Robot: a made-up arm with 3 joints.
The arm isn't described. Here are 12 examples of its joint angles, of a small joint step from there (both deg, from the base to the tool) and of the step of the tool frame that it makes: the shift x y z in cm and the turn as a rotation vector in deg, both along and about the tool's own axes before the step.
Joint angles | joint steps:
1: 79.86 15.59 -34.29 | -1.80 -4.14 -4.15
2: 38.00 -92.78 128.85 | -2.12 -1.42 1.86
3: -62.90 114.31 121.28 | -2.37 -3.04 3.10
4: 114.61 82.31 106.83 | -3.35 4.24 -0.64
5: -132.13 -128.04 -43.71 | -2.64 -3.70 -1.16
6: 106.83 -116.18 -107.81 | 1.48 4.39 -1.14
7: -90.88 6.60 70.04 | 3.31 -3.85 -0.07
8: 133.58 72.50 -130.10 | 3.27 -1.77 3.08
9: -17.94 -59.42 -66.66 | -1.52 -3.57 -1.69
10: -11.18 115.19 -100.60 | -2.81 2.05 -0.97
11: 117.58 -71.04 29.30 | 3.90 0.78 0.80
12: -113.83 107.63 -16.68 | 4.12 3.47 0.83
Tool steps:
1: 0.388 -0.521 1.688 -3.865 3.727 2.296
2: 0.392 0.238 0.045 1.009 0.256 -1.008
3: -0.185 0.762 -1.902 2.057 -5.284 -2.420
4: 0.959 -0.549 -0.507 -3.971 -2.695 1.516
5: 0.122 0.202 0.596 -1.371 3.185 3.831
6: 0.291 -0.405 -0.588 4.355 -0.213 0.813
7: -1.058 1.445 -1.125 4.745 0.340 -1.785
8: 1.114 0.384 0.301 -2.026 0.024 -0.296
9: -0.225 -0.117 0.918 -3.579 3.022 0.689
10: -0.444 0.064 -0.040 1.773 -1.551 1.612
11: 0.417 0.484 -1.694 0.736 -4.480 -1.318
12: -1.627 -0.076 -0.824 -0.340 3.058 -3.712
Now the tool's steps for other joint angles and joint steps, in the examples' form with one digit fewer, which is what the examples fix.
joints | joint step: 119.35 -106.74 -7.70 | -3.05 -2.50 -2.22
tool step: -0.31 0.08 0.83 0.55 5.12 2.61
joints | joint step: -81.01 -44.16 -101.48 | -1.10 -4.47 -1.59
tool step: -0.52 0.21 0.97 -4.21 2.39 -1.69
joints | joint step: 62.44 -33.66 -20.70 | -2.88 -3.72 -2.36
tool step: -0.02 -0.75 1.59 -3.56 4.03 2.58
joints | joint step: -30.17 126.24 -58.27 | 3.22 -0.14 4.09
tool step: -0.04 -0.36 -0.94 -1.17 -1.49 -1.50
